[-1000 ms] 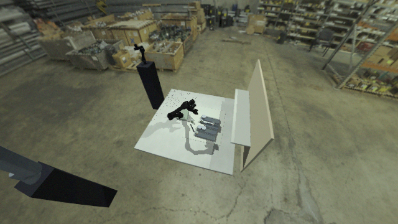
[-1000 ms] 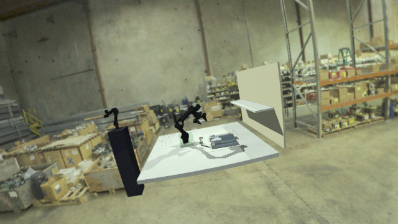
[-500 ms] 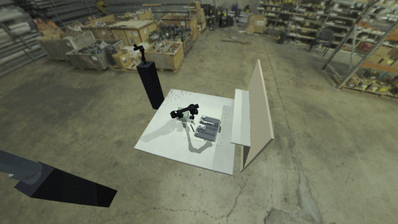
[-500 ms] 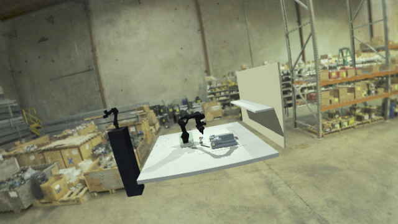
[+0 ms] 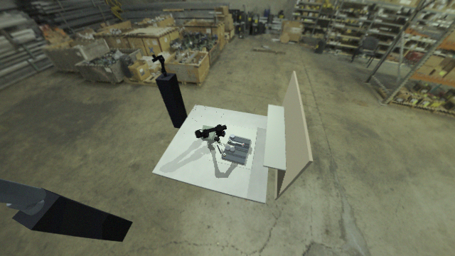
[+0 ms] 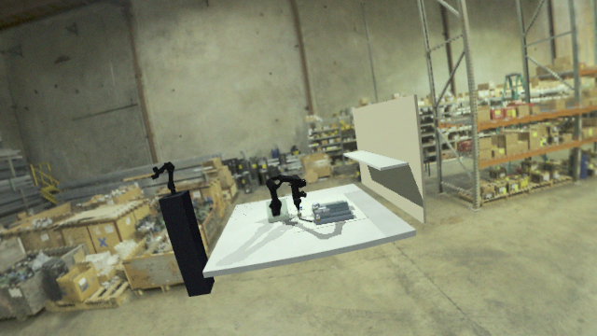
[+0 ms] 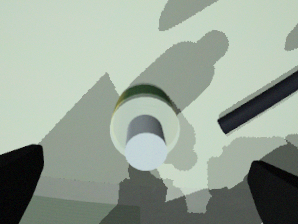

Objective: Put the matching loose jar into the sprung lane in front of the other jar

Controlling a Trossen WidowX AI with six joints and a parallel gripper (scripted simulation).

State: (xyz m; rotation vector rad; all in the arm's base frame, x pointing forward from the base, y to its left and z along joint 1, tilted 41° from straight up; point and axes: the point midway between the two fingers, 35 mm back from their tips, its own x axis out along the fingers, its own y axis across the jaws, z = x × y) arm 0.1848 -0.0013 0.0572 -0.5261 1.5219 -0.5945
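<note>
My gripper tip is now 3 cm short of the thin black stick, 11 cm to the left of it and 7 cm above it.
</note>
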